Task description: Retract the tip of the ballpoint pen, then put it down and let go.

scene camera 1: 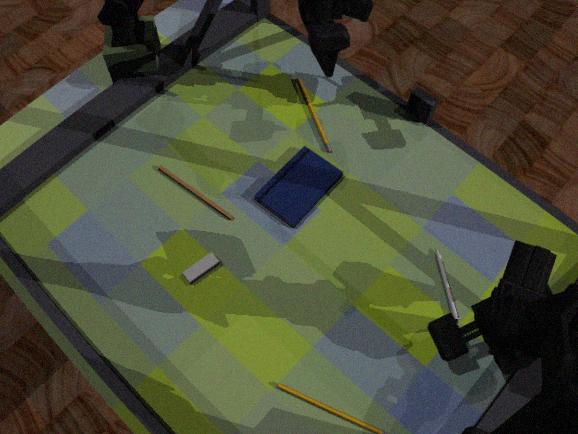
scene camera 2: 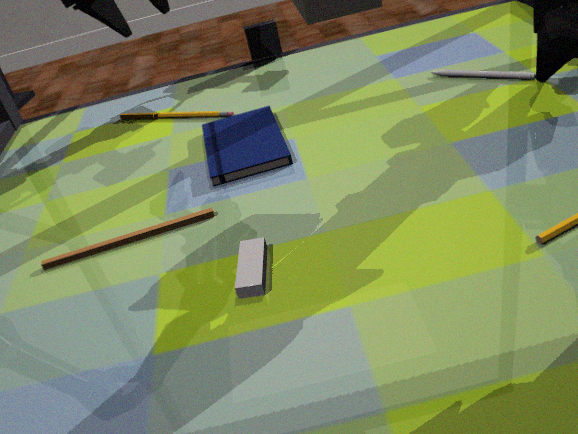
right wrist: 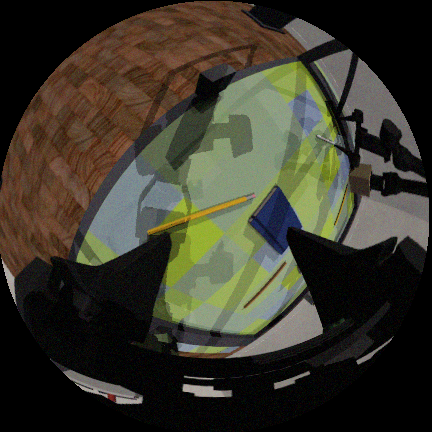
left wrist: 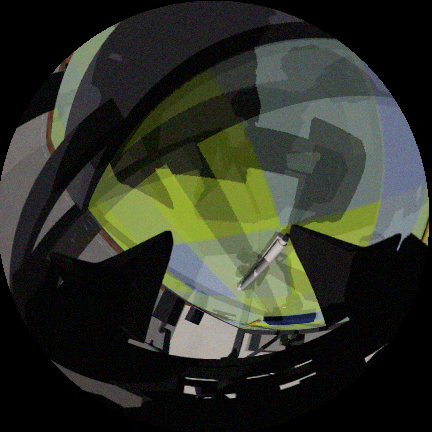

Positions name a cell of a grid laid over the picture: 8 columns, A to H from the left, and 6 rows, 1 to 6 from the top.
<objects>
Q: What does my right gripper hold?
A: Nothing.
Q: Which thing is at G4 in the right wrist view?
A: My right gripper.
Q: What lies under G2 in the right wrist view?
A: My left gripper.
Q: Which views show my left gripper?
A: Scene camera 1, scene camera 2, the right wrist view and the left wrist view: all of them.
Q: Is my left gripper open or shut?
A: Open.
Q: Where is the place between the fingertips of my right gripper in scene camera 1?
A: At E1
</objects>
